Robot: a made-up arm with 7 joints.
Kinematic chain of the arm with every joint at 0, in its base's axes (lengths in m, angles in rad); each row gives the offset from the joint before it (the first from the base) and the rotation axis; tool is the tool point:
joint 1: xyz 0 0.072 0 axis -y
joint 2: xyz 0 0.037 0 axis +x
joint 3: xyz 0 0 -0.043 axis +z
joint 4: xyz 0 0 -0.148 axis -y
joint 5: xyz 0 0 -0.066 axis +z
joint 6: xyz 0 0 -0.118 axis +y
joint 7: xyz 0 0 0 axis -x
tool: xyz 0 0 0
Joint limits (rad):
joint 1: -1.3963..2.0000
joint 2: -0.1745..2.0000
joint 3: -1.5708..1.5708
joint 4: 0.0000..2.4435
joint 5: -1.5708..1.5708
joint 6: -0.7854..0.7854
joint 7: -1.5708..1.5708
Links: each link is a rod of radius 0.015 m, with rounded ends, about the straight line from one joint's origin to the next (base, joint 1, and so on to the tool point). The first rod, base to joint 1, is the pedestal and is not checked.
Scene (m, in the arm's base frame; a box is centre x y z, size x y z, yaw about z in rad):
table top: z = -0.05
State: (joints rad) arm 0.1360 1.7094 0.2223 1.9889 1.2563 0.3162 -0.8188
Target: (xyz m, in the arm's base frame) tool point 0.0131 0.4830 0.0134
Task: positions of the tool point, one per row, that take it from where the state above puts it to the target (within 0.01 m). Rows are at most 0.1 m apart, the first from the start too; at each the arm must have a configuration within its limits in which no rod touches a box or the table.
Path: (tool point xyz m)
1: 0.1620 0.2659 0.0950
2: 0.1555 0.3156 0.1088
3: 0.1376 0.3645 0.1129
4: 0.1108 0.4089 0.1054
5: 0.0787 0.4452 0.0854
6: 0.0449 0.4707 0.0540
7: 0.0131 0.4830 0.0134

